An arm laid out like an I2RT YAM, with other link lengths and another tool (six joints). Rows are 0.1 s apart.
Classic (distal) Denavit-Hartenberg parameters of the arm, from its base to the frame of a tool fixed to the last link. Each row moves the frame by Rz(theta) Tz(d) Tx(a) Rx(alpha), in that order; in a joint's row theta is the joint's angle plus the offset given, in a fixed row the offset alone. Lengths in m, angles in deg.
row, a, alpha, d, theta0
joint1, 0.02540, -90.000, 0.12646, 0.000
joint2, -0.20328, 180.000, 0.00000, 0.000
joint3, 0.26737, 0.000, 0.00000, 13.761
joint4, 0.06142, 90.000, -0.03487, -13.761
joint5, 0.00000, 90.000, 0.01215, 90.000
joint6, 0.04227, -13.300, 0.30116, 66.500
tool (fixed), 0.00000, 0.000, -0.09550, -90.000
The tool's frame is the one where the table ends.
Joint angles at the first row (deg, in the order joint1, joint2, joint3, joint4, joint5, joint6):
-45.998, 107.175, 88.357, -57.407, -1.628, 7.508
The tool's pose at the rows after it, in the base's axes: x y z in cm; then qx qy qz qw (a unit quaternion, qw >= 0):
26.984, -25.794, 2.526, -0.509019, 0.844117, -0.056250, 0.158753
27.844, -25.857, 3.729, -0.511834, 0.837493, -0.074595, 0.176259
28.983, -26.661, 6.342, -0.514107, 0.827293, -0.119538, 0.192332
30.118, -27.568, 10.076, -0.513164, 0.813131, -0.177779, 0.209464
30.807, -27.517, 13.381, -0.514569, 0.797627, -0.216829, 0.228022
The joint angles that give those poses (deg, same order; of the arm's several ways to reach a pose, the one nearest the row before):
-45.997, 106.739, 88.357, -57.145, -3.508, 7.509
-45.976, 104.773, 88.381, -56.534, -5.038, 7.508
-45.977, 101.055, 88.663, -54.960, -5.716, 7.704
-45.976, 96.313, 89.341, -53.211, -6.131, 8.251
-45.845, 92.159, 90.104, -52.970, -7.267, 8.557

